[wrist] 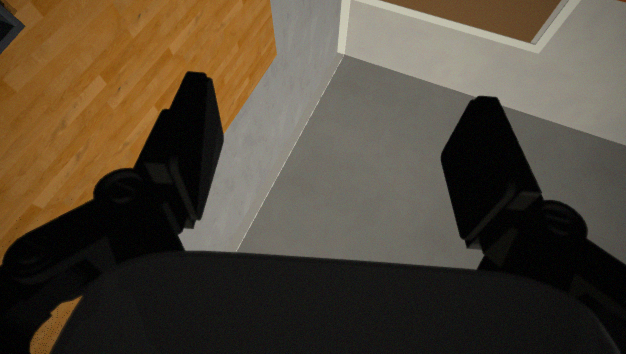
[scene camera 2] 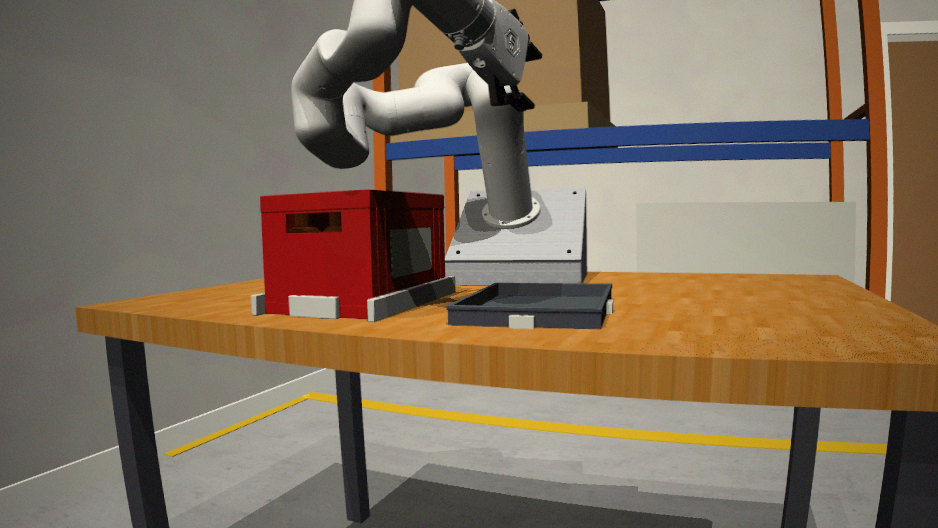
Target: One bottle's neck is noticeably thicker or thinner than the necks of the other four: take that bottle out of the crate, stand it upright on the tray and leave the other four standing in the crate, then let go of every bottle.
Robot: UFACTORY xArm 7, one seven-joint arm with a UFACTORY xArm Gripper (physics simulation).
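Frame: origin at the arm's base, x ahead, y left, z up, level; metres.
Seen in the pictures: gripper, fingertip midpoint: (wrist: 337,116) (scene camera 2: 530,83); arm's base, link origin: (scene camera 2: 511,212).
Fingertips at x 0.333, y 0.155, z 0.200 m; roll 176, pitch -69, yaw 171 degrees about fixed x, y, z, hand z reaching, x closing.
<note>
Offsets run from my fingertips to a thing's middle. "spot": to the spot under its first point. Level surfaces: height alone.
A red crate {dx +0.082, dy -0.265, dz -0.255 m} (scene camera 2: 318,262) stands upright at the left of the table in the scene view. Its walls hide the bottles; dark brown shapes show through its handle opening, too unclear to compare necks. A dark grey tray {dx +0.080, dy +0.032, dz -0.330 m} (scene camera 2: 485,318) (wrist: 18,27) lies right of the crate in the scene view, and a corner of it shows at the upper left of the wrist view. No bottle shows on the part of the tray in view. My gripper (scene camera 2: 536,80) (wrist: 337,116) is open and empty, high above the table and tilted outward, well above the tray's level.
Pale stop blocks {spot: dx +0.229, dy -0.250, dz -0.326 m} (scene camera 2: 313,306) {spot: dx +0.212, dy +0.049, dz -0.334 m} (scene camera 2: 521,321) sit against the crate and tray, and a long pale rail {dx +0.074, dy -0.167, dz -0.328 m} (scene camera 2: 413,298) runs along the crate's right side. The arm's metal base (scene camera 2: 518,270) stands behind the tray. The wooden table {dz -0.343 m} (scene camera 2: 722,327) (wrist: 65,125) extends to the right.
</note>
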